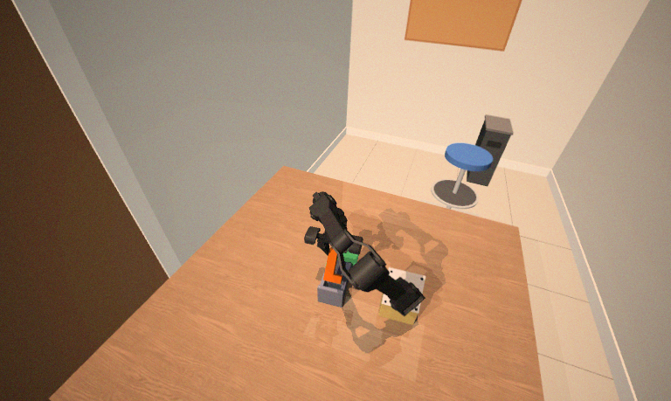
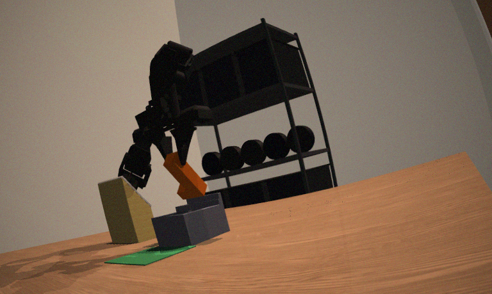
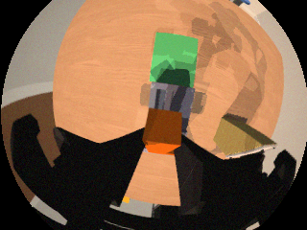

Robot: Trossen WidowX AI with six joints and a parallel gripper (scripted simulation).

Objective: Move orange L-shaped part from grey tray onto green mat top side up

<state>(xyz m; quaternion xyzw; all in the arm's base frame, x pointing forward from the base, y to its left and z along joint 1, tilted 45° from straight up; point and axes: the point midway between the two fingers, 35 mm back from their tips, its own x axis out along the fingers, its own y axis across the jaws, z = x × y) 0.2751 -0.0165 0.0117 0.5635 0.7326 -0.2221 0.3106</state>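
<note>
Now: gripper tip 1 cm short of the green mat, 14 cm to the left of it and 17 cm above it. From my gripper tip the other things lie so: orange L-shaped part 2 cm behind, 3 cm to the left, 3 cm below.
</note>
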